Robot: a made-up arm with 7 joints. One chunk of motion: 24 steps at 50 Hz.
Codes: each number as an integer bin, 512 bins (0 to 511) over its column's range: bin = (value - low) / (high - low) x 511, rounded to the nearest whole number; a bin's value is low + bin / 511 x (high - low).
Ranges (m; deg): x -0.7..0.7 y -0.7..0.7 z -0.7..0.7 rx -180..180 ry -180..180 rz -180..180
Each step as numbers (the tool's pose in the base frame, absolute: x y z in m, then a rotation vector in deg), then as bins.
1 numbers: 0.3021 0.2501 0.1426 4.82 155.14 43.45
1 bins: 366 347 308 262 476 317
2 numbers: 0.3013 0.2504 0.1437 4.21 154.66 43.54
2 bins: 365 347 308 261 475 317
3 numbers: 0.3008 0.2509 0.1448 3.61 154.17 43.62
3 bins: 365 347 308 261 474 317
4 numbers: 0.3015 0.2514 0.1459 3.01 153.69 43.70
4 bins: 366 347 309 260 474 318
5 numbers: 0.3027 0.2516 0.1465 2.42 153.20 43.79
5 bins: 366 347 309 259 473 318
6 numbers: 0.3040 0.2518 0.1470 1.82 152.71 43.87
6 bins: 366 347 309 258 472 318
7 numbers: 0.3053 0.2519 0.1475 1.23 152.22 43.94
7 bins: 367 347 309 257 472 318
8 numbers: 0.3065 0.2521 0.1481 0.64 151.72 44.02
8 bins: 367 348 310 256 471 318
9 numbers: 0.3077 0.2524 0.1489 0.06 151.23 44.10
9 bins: 368 348 310 256 470 318
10 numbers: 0.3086 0.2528 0.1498 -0.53 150.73 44.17
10 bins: 368 348 310 255 469 318
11 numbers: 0.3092 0.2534 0.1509 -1.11 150.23 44.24
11 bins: 368 348 311 254 469 318
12 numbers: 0.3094 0.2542 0.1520 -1.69 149.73 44.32
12 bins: 368 348 311 253 468 318
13 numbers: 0.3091 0.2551 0.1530 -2.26 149.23 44.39
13 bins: 368 349 311 252 467 319
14 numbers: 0.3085 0.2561 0.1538 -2.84 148.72 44.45
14 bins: 368 349 312 251 467 319
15 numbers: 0.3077 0.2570 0.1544 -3.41 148.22 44.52
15 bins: 368 349 312 251 466 319
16 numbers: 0.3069 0.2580 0.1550 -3.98 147.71 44.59
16 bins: 368 350 312 250 465 319
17 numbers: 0.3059 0.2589 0.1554 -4.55 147.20 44.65
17 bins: 367 350 312 249 464 319
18 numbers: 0.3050 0.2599 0.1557 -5.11 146.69 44.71
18 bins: 367 350 312 248 464 319
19 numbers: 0.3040 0.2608 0.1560 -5.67 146.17 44.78
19 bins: 366 351 312 247 463 319
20 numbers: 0.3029 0.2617 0.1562 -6.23 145.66 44.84
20 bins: 366 351 313 247 462 319
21 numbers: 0.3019 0.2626 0.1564 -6.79 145.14 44.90
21 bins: 366 351 313 246 462 319
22 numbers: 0.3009 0.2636 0.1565 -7.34 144.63 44.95
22 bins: 365 352 313 245 461 319
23 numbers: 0.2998 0.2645 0.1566 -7.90 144.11 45.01
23 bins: 365 352 313 244 460 319
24 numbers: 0.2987 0.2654 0.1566 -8.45 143.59 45.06
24 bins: 365 352 313 244 459 319
